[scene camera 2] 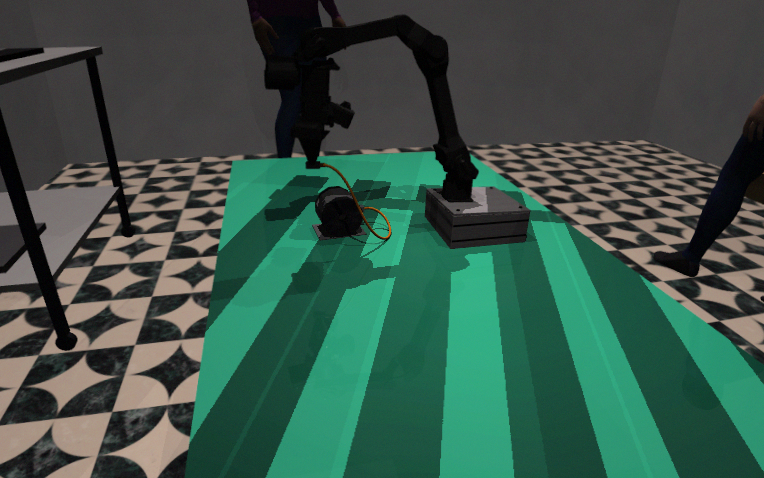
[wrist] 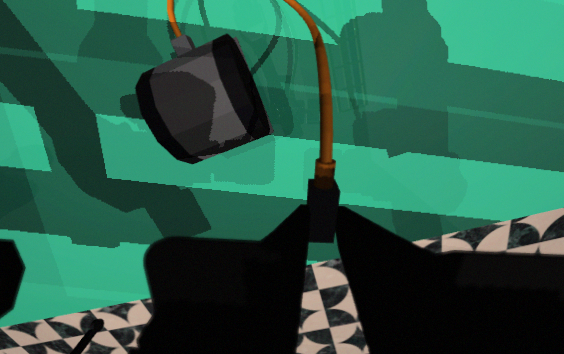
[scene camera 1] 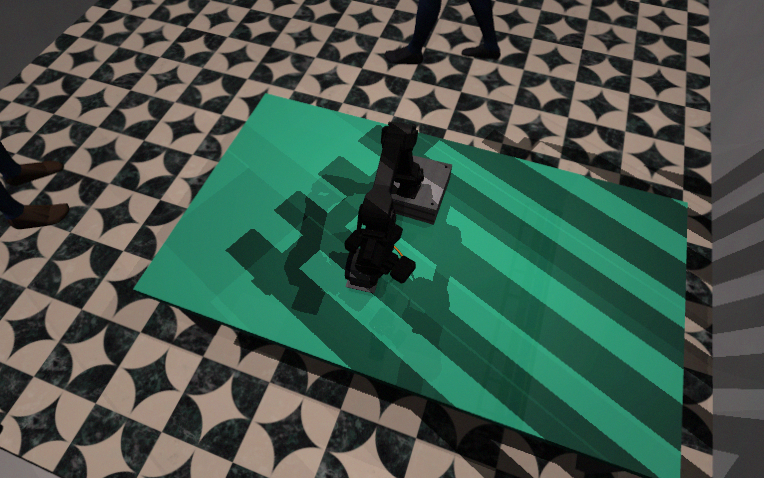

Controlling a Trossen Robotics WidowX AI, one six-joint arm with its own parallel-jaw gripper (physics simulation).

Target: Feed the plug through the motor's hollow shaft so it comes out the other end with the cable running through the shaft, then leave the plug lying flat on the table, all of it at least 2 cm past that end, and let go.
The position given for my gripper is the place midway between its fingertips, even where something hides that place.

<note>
In view: my gripper (scene camera 2: 312,164) and a plug (wrist: 323,203).
My gripper is seen too in the wrist view (wrist: 321,213) and in scene camera 1 (scene camera 1: 380,271).
</note>
